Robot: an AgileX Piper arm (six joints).
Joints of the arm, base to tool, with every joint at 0 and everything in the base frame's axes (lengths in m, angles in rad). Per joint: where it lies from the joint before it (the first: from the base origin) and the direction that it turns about. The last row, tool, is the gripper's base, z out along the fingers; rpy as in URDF.
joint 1: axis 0 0 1 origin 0.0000 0.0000 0.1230
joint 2: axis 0 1 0 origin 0.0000 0.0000 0.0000
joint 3: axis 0 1 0 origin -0.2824 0.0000 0.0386
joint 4: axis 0.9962 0 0.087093 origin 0.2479 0.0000 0.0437
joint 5: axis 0 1 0 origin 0.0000 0.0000 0.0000
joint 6: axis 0.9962 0 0.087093 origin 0.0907 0.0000 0.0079
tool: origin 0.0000 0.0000 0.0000 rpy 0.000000 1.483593 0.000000
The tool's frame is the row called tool.
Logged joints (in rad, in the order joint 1, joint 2, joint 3, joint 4, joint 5, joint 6), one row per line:
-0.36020 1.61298 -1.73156 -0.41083 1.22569 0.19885
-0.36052 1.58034 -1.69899 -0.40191 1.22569 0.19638
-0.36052 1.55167 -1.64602 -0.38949 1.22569 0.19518
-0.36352 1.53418 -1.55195 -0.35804 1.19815 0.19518
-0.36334 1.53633 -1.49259 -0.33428 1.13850 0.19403
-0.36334 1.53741 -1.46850 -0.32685 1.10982 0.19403
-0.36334 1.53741 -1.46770 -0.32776 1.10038 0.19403
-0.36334 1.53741 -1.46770 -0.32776 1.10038 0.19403
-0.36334 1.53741 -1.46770 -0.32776 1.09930 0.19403
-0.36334 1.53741 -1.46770 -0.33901 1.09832 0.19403
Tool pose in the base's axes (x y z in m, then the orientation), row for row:
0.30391 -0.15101 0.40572 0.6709 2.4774 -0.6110
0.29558 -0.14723 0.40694 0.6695 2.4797 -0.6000
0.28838 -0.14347 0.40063 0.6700 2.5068 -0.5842
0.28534 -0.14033 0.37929 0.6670 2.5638 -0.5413
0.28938 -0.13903 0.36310 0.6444 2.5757 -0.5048
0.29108 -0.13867 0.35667 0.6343 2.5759 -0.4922
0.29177 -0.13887 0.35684 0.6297 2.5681 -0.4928
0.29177 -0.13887 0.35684 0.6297 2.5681 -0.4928
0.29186 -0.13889 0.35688 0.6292 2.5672 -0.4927
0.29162 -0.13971 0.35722 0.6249 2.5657 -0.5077
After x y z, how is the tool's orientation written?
As a rotation vector, in radians.
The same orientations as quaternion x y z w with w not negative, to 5 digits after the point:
0.24628 0.90942 -0.22429 0.24897
0.24581 0.91043 -0.22029 0.24932
0.24463 0.91528 -0.21330 0.23860
0.24080 0.92558 -0.19542 0.21711
0.23271 0.93017 -0.18230 0.21771
0.22933 0.93133 -0.17796 0.21992
0.22816 0.93052 -0.17856 0.22403
0.22816 0.93052 -0.17856 0.22403
0.22804 0.93043 -0.17857 0.22451
0.22646 0.92980 -0.18399 0.22434

